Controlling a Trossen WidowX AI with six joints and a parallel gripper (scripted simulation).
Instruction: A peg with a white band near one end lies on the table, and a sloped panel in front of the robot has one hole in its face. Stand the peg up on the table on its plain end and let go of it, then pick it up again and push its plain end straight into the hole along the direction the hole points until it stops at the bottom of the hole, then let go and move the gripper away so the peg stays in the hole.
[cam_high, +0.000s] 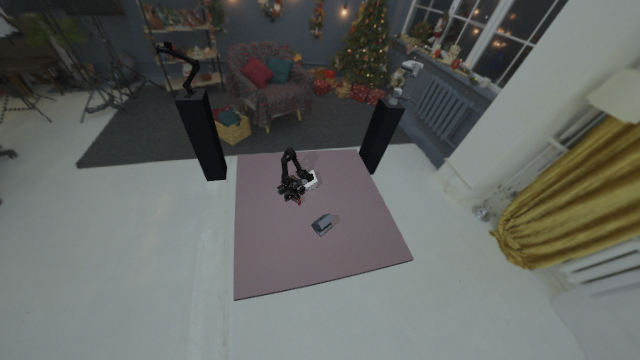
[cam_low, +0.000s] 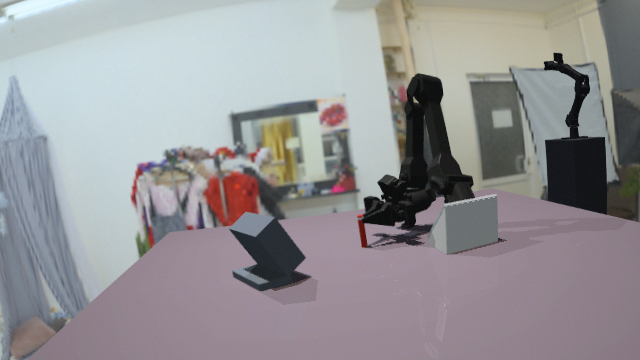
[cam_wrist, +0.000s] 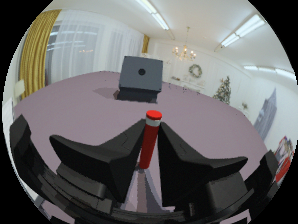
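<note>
Now: gripper tip 10 mm above the red peg. Also, from my gripper tip: grey sloped panel: 220 mm ahead, 130 mm to the left, 10 mm above.
</note>
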